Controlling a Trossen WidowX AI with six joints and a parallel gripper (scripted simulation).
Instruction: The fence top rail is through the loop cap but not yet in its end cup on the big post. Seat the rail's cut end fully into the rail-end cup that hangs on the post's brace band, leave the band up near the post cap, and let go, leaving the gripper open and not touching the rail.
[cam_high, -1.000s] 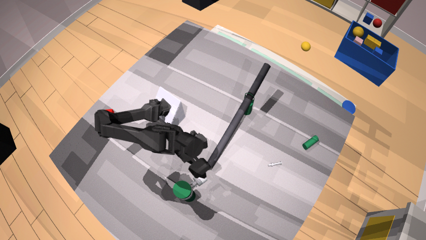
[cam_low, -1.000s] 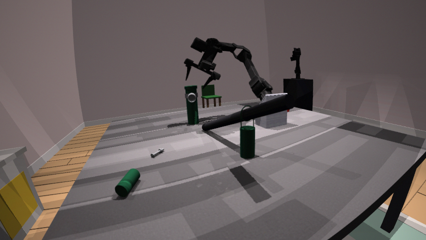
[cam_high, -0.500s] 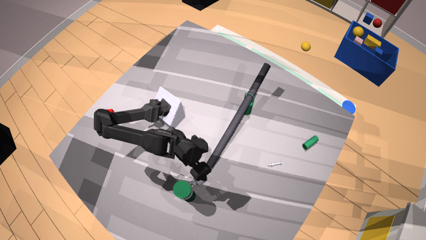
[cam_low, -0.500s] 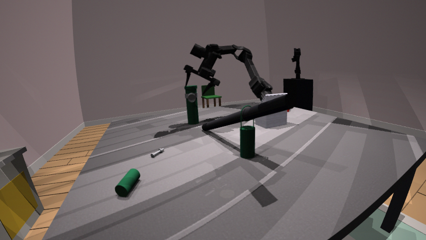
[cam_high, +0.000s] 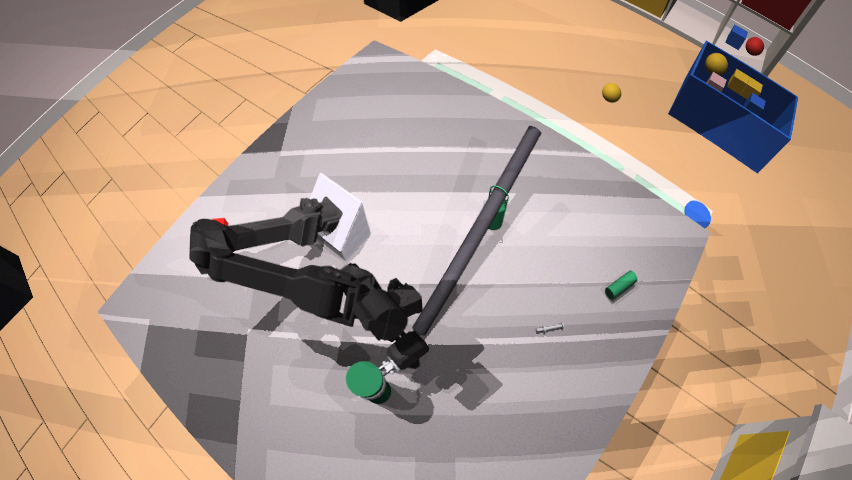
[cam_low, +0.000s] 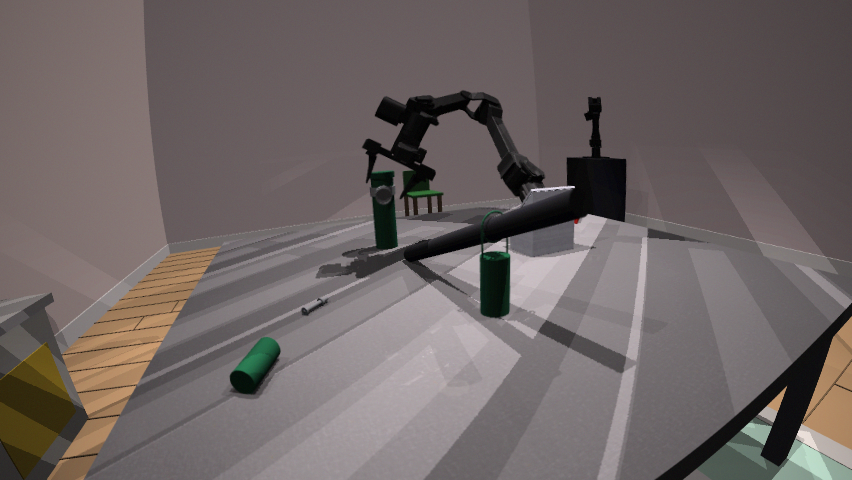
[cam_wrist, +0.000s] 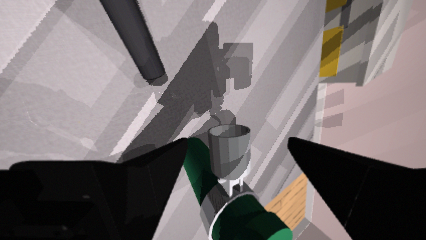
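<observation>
My gripper tip is now 3 cm to the left of the grey rail-end cup and 1 cm above it. Round my gripper tip: small silver bolt 29 cm to the left, 19 cm ahead, 16 cm below; green cylinder 50 cm to the left, 26 cm ahead, 15 cm below; small green post 41 cm to the left, 11 cm behind, 6 cm below.
</observation>
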